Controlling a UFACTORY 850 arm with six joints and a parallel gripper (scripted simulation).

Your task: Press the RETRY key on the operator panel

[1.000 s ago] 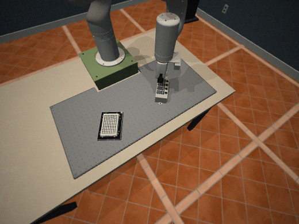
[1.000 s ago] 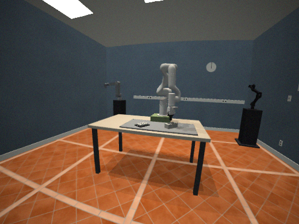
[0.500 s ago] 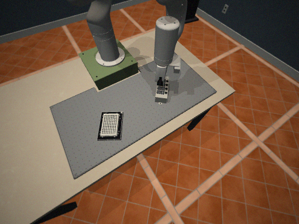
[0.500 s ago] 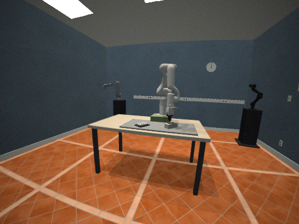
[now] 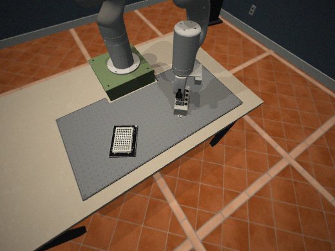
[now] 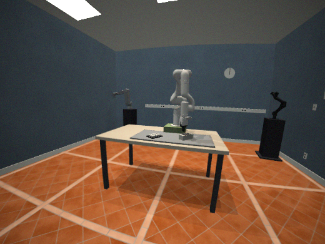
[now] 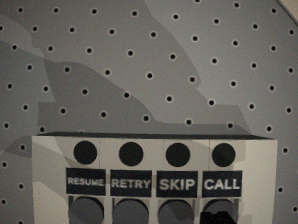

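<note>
Now: hand 30 mm past the operator panel, 20 mm to the right of it and 70 mm above it. Also, from my hand: white well plate: 80 mm ahead, 330 mm to the right, 90 mm below.
</note>
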